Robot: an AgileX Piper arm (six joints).
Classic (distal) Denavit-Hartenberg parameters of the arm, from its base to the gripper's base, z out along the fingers. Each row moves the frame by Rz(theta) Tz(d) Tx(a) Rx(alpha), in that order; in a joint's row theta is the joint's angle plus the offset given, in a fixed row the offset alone. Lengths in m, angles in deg.
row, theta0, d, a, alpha
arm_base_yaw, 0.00, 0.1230, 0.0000, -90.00
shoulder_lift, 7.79, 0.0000, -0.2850, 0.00
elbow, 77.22, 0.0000, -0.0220, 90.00
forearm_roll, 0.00, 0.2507, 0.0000, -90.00
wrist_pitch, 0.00, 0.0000, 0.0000, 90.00
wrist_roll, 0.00, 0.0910, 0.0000, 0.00
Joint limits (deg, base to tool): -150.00..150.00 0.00..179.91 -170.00..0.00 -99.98..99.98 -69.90..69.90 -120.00..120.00
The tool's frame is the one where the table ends.
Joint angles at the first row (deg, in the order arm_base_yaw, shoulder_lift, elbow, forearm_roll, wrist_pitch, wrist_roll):
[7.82, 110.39, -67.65, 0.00, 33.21, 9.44]
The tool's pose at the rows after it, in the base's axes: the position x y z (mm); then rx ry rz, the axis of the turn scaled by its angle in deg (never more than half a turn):
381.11 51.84 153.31 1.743 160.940 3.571
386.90 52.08 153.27 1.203 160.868 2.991
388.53 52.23 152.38 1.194 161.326 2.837
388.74 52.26 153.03 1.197 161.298 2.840
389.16 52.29 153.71 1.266 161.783 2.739
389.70 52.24 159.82 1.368 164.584 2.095
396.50 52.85 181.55 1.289 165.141 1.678
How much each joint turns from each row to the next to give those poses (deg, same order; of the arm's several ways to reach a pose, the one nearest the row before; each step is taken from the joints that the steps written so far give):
[0.00, 1.32, -2.47, -0.52, 1.02, 0.00]
[0.00, 0.99, -1.63, -0.60, 0.61, 0.04]
[-0.01, 0.47, -0.62, -0.06, 0.61, 0.03]
[0.01, -0.04, -0.11, 0.00, 0.12, 0.00]
[-0.01, 0.11, -0.42, 0.00, 0.81, 0.04]
[0.00, 0.12, -2.13, 0.00, 4.84, 0.00]
[0.00, -0.52, -4.70, -0.15, 5.81, -0.06]

